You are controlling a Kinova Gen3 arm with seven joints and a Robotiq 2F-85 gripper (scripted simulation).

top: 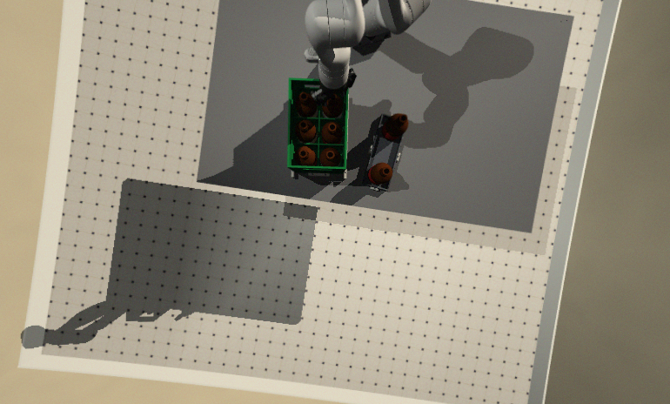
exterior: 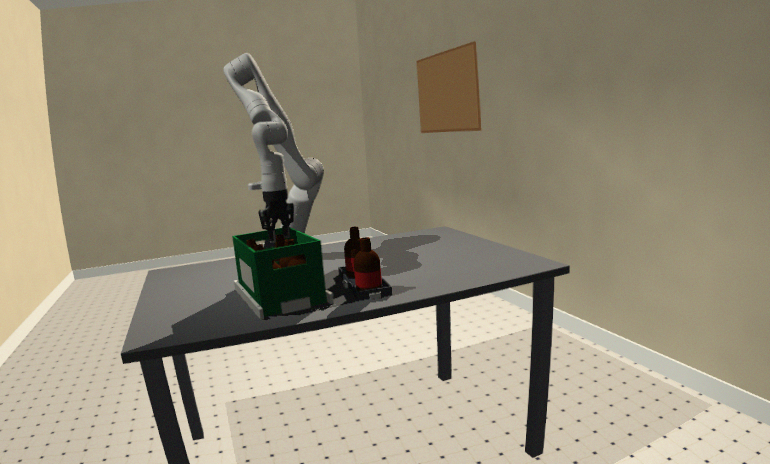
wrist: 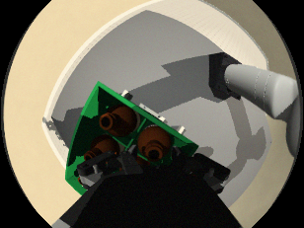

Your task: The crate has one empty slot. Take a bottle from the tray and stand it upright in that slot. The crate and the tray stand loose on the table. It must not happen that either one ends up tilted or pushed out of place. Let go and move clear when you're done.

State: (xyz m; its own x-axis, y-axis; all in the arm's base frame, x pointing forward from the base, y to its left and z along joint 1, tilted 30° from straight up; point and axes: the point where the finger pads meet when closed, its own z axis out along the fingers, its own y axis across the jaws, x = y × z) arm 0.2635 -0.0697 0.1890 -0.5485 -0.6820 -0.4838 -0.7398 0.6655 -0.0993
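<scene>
The green crate is 10 cm ahead of my hand, 1 cm to the right of it and 8 cm below it. Also, from my hand: dark tray 5 cm ahead, 24 cm to the left, 15 cm below.
</scene>
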